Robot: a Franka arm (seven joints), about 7 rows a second.
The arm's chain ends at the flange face. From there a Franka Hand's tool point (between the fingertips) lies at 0.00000 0.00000 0.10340 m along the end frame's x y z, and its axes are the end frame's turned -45 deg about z.
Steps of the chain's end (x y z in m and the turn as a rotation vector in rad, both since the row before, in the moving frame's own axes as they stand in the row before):
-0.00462 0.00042 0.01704 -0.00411 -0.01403 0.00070
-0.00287 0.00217 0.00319 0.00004 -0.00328 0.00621
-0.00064 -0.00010 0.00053 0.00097 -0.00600 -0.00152
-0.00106 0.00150 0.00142 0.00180 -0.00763 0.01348
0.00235 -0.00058 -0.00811 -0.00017 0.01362 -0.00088
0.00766 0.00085 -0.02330 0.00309 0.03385 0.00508
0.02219 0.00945 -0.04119 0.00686 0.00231 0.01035
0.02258 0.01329 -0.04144 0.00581 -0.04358 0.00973
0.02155 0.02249 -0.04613 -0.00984 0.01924 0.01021
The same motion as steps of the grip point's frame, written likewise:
-0.00489 -0.00370 0.01703 0.00701 -0.01283 0.00070
-0.00380 -0.00074 0.00319 0.00235 -0.00229 0.00621
-0.00075 -0.00103 0.00053 0.00493 -0.00356 -0.00152
-0.00223 -0.00038 0.00142 0.00667 -0.00412 0.01348
0.00306 0.00226 -0.00812 -0.00975 0.00951 -0.00088
0.00751 0.00827 -0.02336 -0.02175 0.02612 0.00508
0.00968 0.02204 -0.04119 0.00322 0.00648 0.01035
0.00383 0.02174 -0.04154 0.03492 -0.02671 0.00973
0.00001 0.03327 -0.04615 -0.02056 0.00665 0.01021

